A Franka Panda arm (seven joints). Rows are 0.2 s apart.
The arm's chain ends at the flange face. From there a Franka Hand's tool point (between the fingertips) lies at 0.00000 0.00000 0.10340 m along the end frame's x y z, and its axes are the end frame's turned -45 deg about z.
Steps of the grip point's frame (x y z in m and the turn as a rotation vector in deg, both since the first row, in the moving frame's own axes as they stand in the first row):
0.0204, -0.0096, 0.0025, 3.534, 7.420, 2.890
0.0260, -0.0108, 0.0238, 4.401, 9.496, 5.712
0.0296, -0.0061, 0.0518, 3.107, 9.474, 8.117
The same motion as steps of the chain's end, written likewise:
0.0023, -0.0074, 0.0036, 7.746, 2.748, 2.890
0.0034, -0.0087, 0.0255, 9.827, 3.603, 5.712
0.0074, -0.0099, 0.0534, 8.896, 4.502, 8.117

